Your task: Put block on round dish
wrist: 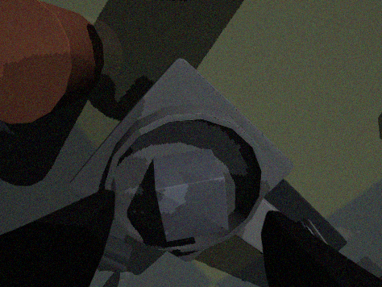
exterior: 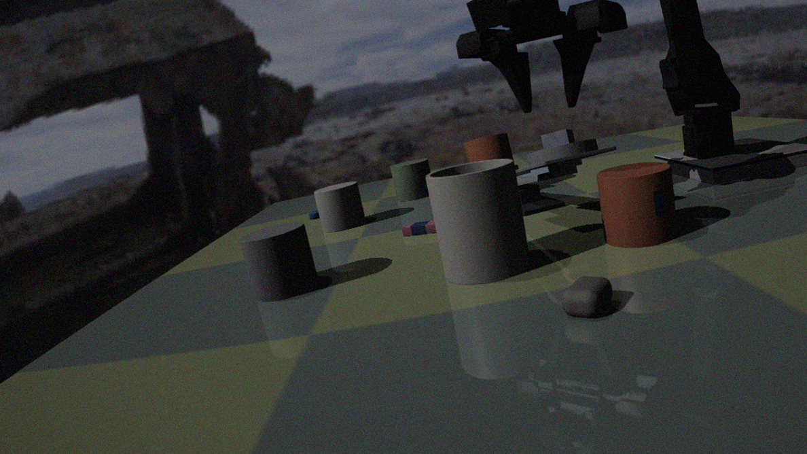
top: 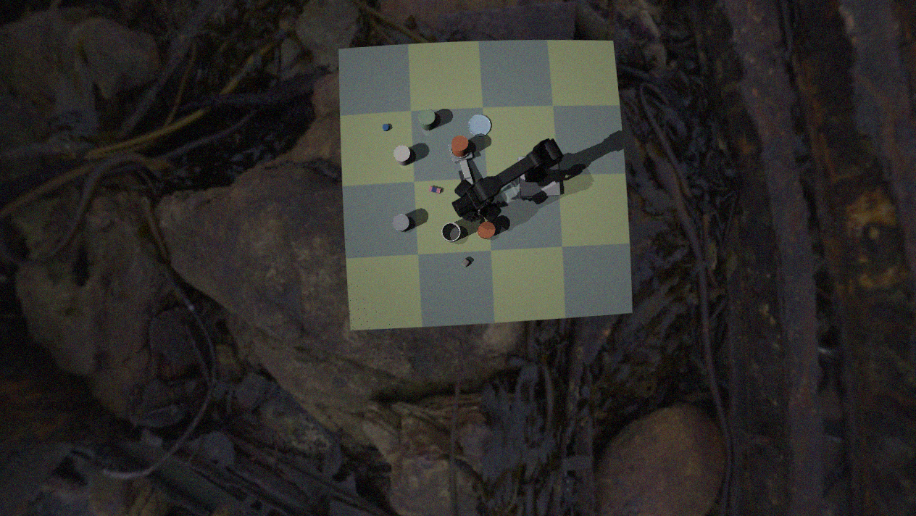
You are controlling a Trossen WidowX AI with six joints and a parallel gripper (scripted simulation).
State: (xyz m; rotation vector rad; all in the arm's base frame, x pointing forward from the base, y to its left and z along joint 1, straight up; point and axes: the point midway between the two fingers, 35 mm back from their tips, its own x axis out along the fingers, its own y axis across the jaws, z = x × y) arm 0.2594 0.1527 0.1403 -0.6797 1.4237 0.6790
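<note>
Right now my gripper tip is 10 mm past the grey block, 10 mm to the left of it and 40 mm above it. From my gripper tip the other things lie so: small balance: 30 mm ahead, 130 mm to the right, 90 mm below; then small grey lump: 30 mm ahead, 240 mm to the left, 120 mm below; then pink-blue eraser: 170 mm ahead, 90 mm to the right, 120 mm below.
</note>
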